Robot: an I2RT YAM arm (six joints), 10 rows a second.
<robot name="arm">
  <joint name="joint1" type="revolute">
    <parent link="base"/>
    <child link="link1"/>
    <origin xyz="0 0 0.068"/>
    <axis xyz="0 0 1"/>
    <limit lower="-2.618" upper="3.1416"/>
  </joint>
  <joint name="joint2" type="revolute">
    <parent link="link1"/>
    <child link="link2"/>
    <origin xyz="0.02 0.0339 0.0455" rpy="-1.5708 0 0"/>
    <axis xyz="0 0 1"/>
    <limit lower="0" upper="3.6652"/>
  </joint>
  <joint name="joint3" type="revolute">
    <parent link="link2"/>
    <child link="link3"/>
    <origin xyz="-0.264 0 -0.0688" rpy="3.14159 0 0"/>
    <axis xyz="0 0 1"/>
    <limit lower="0" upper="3.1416"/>
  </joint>
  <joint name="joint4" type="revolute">
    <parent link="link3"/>
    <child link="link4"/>
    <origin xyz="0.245 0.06 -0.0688"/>
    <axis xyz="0 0 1"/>
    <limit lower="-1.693" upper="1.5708"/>
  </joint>
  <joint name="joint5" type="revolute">
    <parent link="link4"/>
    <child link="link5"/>
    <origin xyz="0.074 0.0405 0.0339" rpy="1.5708 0 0"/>
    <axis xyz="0 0 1"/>
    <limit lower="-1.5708" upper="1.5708"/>
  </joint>
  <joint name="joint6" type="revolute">
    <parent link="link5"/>
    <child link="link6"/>
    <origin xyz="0.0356 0 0.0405" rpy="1.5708 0 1.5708"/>
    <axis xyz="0 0 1"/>
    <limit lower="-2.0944" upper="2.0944"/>
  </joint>
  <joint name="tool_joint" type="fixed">
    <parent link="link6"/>
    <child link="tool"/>
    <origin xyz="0 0 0" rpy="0 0 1.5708"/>
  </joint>
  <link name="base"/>
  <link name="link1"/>
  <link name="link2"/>
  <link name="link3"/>
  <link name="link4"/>
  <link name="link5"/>
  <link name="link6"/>
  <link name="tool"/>
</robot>
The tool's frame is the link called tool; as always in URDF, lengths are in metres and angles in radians.
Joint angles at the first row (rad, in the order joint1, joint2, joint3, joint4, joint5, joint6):
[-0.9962, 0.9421, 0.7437, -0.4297, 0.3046, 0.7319]
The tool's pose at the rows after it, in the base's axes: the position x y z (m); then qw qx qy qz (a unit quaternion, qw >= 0):
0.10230 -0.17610 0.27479 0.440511 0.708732 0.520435 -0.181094
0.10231 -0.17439 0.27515 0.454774 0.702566 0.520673 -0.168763
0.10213 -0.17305 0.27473 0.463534 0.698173 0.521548 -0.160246
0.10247 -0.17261 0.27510 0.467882 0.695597 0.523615 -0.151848
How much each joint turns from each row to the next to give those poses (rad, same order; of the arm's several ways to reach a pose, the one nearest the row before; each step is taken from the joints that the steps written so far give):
[-0.0008, -0.0115, -0.0095, 0.0225, -0.0294, 0.0007]
[-0.0004, -0.0152, -0.0130, 0.0240, -0.0293, 0.0023]
[-0.0007, -0.0111, -0.0111, 0.0161, -0.0210, 0.0008]
[-0.0008, -0.0031, -0.0015, 0.0045, -0.0195, 0.0019]

